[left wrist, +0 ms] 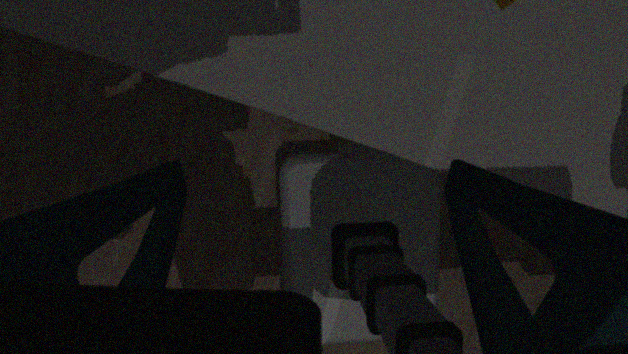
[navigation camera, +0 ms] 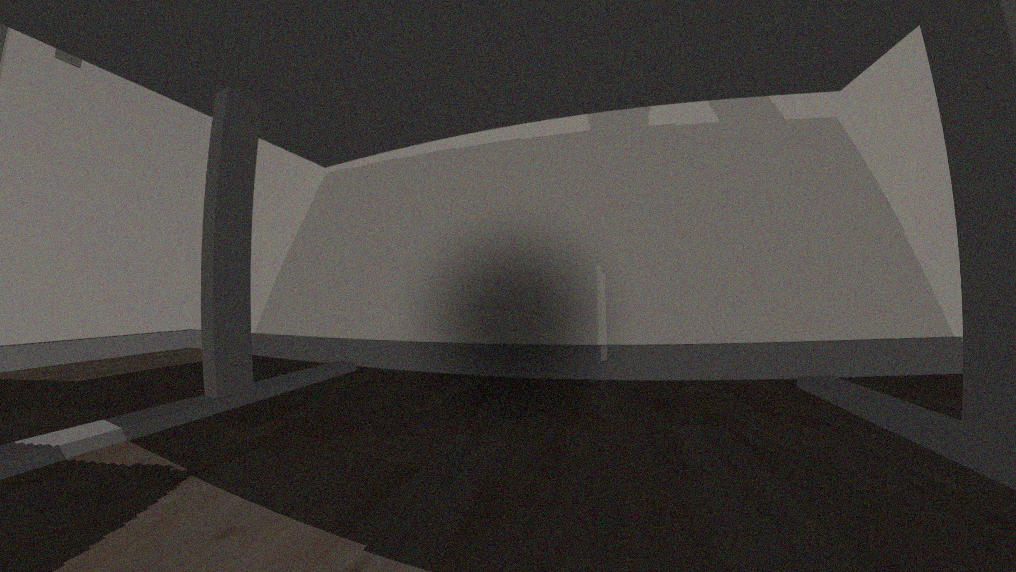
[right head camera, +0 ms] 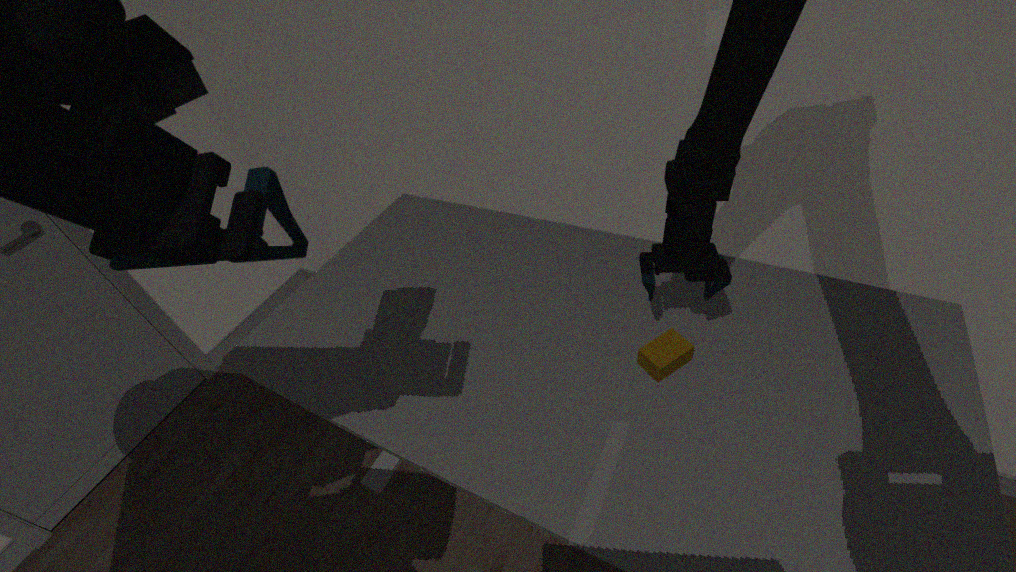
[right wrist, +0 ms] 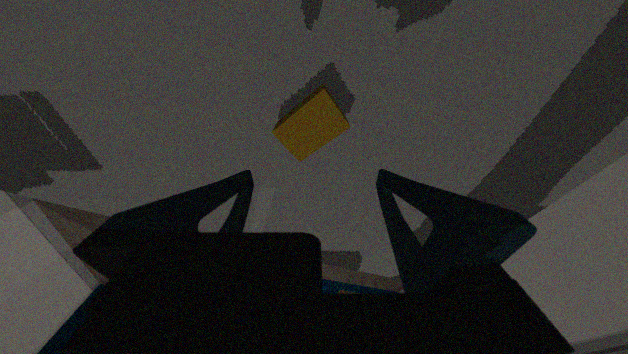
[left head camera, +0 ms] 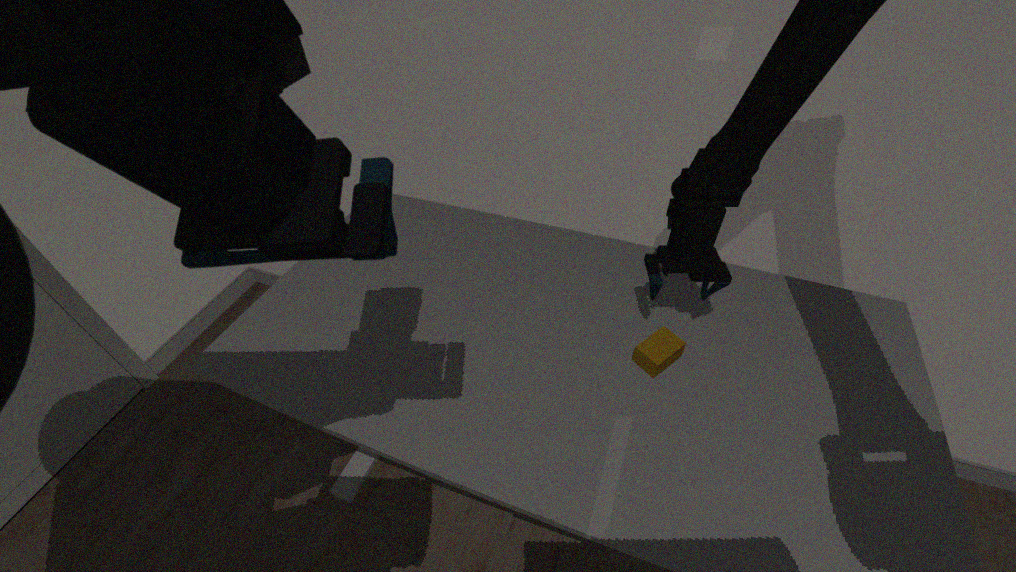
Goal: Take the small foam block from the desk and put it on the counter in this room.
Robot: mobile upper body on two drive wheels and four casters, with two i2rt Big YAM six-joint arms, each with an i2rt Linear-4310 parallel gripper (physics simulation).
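Frame: origin at the left arm's base, x ahead, y left, z up, level; millimetres.
Seen in the pictures: left gripper, fingertip midpoint: (left wrist: 315, 175) (right head camera: 259, 253) (left head camera: 336, 250); right gripper, fingertip midpoint: (right head camera: 677, 298) (right wrist: 314, 176) (left head camera: 676, 297).
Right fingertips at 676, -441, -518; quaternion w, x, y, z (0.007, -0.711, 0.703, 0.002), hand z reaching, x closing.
Pixels of each thing's top centre, then the offset from my right fingertips to it, as dx, dy, dz. "spot": a spot on its surface instead. Level surfaces: height alone.
- small yellow foam block, middle of its top: (right wrist: 310, 129) (right head camera: 666, 347) (left head camera: 660, 344) -11, +7, -127
- grey desk, its level: dz -172
- wooden floor, its level: dz -892
- grey desk leg, surface spot: (navigation camera: 231, 248) spot: +252, +765, -554
A small yellow foam block (left head camera: 659, 351) (right head camera: 665, 353) (right wrist: 311, 125) lies on the grey desk (left head camera: 526, 397) (right head camera: 526, 412) (right wrist: 175, 75). A sliver of the block (left wrist: 504, 3) shows at the top edge in the left wrist view. My right gripper (left head camera: 678, 292) (right head camera: 678, 292) (right wrist: 314, 176) is open and empty, above the desk and behind the block in the head views, apart from it. My left gripper (left wrist: 315, 175) is open and empty, at the left in the head views, above the desk's left part. Which surface is the counter, I cannot tell for sure.
A pale surface (left head camera: 63, 362) (right head camera: 78, 369) with dark seams stands at the left, by the desk's left corner. A wooden floor (left head camera: 469, 518) shows below the desk's front edge. In the navigation view, a grey desk leg (navigation camera: 231, 248) stands at the left, with a wall (navigation camera: 710, 234) beyond.
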